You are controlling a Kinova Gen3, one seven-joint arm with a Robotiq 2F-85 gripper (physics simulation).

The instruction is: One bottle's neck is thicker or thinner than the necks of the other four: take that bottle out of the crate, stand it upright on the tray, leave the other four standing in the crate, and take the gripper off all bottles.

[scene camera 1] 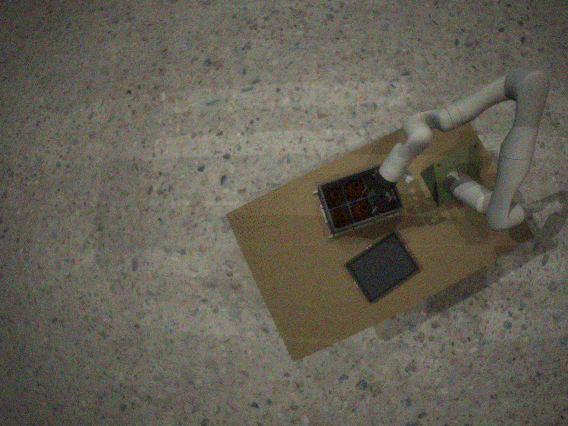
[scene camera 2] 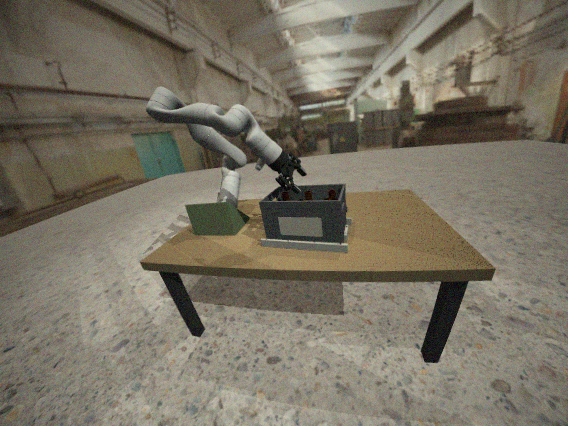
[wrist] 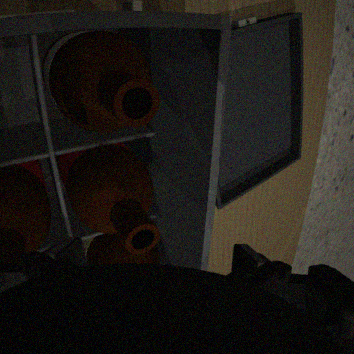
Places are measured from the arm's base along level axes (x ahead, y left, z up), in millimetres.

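Pixels of known places: gripper, between the fingertips: (scene camera 1: 369, 203) (scene camera 2: 302, 183) (wrist: 156, 258); arm's base, origin of its link: (scene camera 1: 452, 181) (scene camera 2: 226, 211).
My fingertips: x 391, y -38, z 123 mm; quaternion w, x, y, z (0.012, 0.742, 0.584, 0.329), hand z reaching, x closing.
Observation:
Ahead of a thing's pixels: the offset from my fingertips to its top centre. "spot": to the spot under its first point. Level surfaces: height alone.
A dark grey crate @(dz -22, dx +12, dy -38 mm) (scene camera 1: 326, 215) (scene camera 2: 303, 215) (wrist: 213, 140) stands on the wooden table @(dz -197 mm) (scene camera 1: 293, 284) (scene camera 2: 403, 238). Brown bottles stand upright in its compartments; several show from above in scene camera 1 (scene camera 1: 335, 196) (scene camera 1: 361, 209). The wrist view shows two open necks @(dz -34, dx -77, dy +12 mm) (wrist: 137, 102) @(spot: dz -34, dx +16, dy +4 mm) (wrist: 142, 239). My gripper (scene camera 1: 381, 198) (scene camera 2: 292, 183) is open and empty, tilted over the crate's end nearest the arm's base, just above the bottle tops. Its dark body fills the bottom of the wrist view. The flat dark tray @(spot: dz -192, dx +13, dy +247 mm) (scene camera 1: 381, 266) (wrist: 260, 105) lies beside the crate with nothing on it.
A green block (scene camera 1: 451, 176) (scene camera 2: 213, 219) holds the arm's base at the table's end. The table edge (wrist: 316, 175) lies just past the tray, with stone floor (scene camera 1: 137, 229) beyond. The crate hides the tray in scene camera 2.

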